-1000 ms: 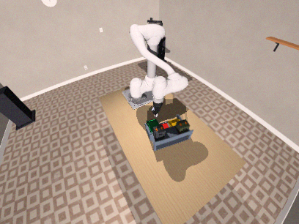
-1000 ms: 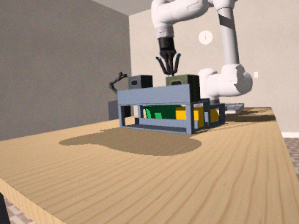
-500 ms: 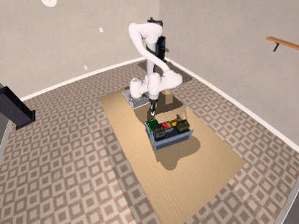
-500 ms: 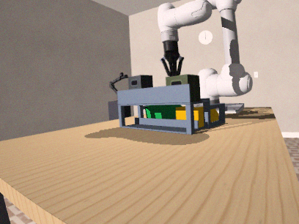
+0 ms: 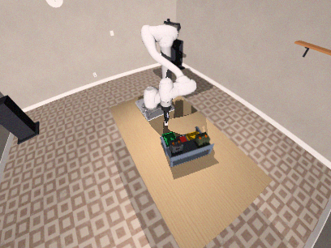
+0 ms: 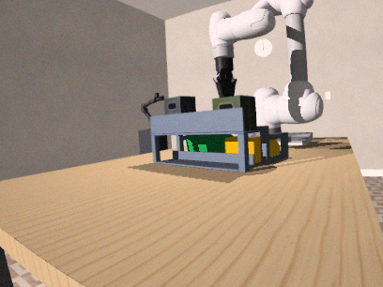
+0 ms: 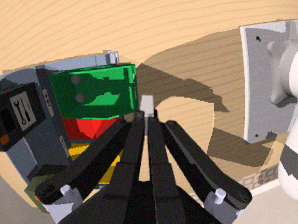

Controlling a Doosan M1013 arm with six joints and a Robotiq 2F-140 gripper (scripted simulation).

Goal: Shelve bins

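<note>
Right now my hand is 11 cm short of the green bin, 4 cm to the left of it and 12 cm above it. From my hand the other things lie so: dark box: 25 cm ahead, 9 cm to the right, 2 cm below; then yellow bin: 23 cm ahead, 16 cm to the left, 14 cm below.
</note>
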